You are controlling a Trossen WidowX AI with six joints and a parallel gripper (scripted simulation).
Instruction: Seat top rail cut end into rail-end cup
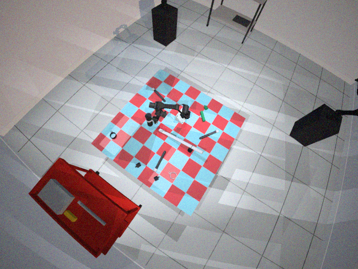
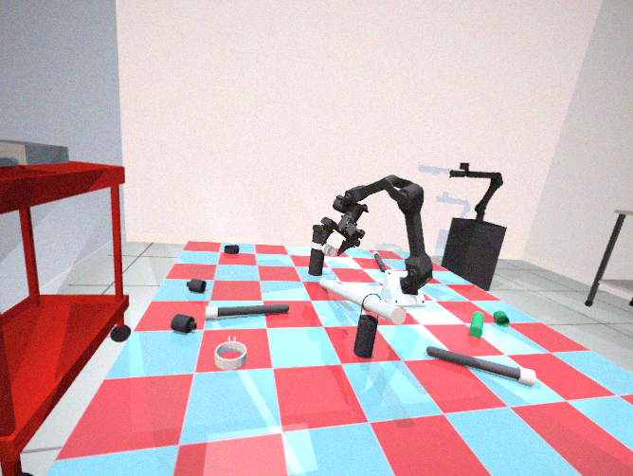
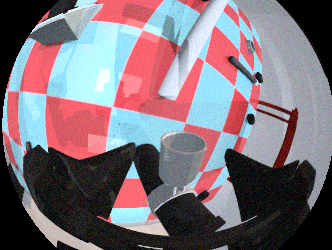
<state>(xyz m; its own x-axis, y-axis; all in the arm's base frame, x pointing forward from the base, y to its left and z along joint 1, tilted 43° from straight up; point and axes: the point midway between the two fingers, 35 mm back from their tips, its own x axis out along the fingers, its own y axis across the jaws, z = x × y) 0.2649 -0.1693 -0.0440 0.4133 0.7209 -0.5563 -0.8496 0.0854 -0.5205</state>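
The rail-end cup lies 2 cm to the right of my gripper tip and 1 cm ahead of it. Also, from my gripper tip: shorter dark post (45 cm to the left, 2 cm below).
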